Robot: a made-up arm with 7 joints.
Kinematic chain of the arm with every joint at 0, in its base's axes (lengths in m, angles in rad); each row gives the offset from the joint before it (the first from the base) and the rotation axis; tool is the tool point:
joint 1: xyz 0 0 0 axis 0 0.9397 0.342
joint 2: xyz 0 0 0 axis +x
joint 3: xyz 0 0 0 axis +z
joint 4: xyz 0.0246 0 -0.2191 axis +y
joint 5: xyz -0.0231 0 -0.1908 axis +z
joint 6: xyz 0 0 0 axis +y
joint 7: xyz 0 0 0 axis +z
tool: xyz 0 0 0
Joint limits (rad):
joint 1: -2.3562..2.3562
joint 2: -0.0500..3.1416
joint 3: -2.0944..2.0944
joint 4: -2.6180..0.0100
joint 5: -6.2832..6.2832
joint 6: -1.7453..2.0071
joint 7: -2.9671..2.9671
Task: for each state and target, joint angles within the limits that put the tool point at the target. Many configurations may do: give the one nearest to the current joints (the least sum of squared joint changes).
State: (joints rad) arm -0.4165 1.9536 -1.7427 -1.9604 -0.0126 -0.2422 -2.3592
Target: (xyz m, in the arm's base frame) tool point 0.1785 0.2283 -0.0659
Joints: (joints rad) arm -0.7593 1.8654 -1.4171 -1.7703 -0.0126 -0.2422 -2.3592
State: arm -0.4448 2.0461 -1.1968 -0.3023 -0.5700 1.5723 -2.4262
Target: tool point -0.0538 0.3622 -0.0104
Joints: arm 0.0201 2.0792 -1.8383 -1.1917 -0.5700 1.5723 -2.4262
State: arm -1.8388 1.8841 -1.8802 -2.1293 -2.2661 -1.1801 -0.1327
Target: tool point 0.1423 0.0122 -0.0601
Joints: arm -1.5665 1.3785 -2.0128 -2.6158 -2.2661 -1.1801 -0.1327
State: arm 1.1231 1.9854 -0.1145 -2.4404 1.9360 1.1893 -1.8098
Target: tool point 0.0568 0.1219 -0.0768
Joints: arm 0.8969 2.4056 -0.4802 -2.6162 1.9360 1.1893 -1.8098
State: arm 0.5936 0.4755 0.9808 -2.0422 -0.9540 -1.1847 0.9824
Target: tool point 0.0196 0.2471 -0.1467
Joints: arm 0.5519 0.4218 0.9017 -1.8336 -0.9540 -1.1847 0.9824
